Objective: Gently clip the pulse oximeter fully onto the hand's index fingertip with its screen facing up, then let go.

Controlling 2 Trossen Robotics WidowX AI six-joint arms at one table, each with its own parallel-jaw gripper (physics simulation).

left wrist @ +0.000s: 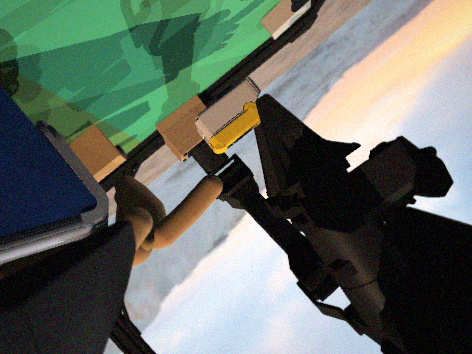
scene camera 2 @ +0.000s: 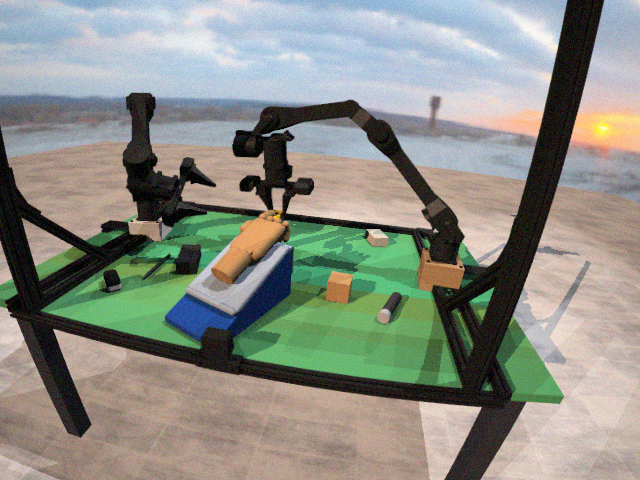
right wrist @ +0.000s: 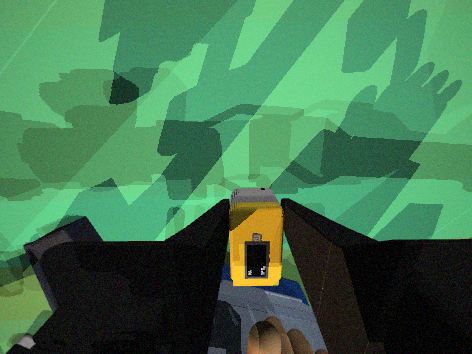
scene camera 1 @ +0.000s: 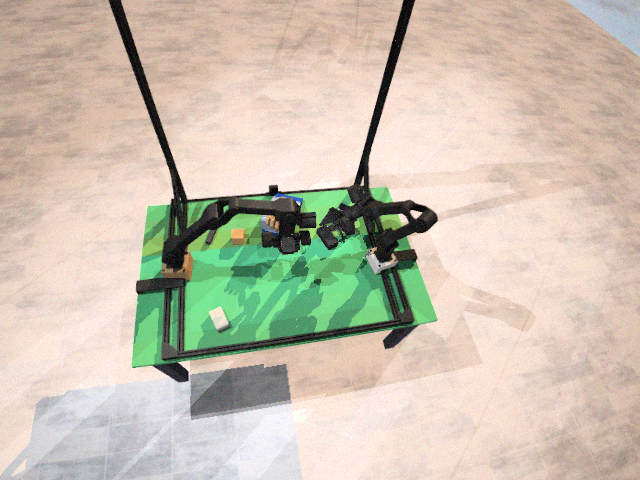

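The yellow and grey pulse oximeter is held between the fingers of my right gripper, which is shut on it. Its black screen faces up toward the wrist camera. The tan hand lies on a grey pad on a blue wedge. In the left wrist view the index finger sticks out, and the oximeter hangs just past and above its tip, apart from it. My left gripper is open and empty, off to the side.
An orange cube, a dark cylinder and a white block lie on the green table. A black box, a pen and a small black piece lie near the left arm. Black frame rails edge the table.
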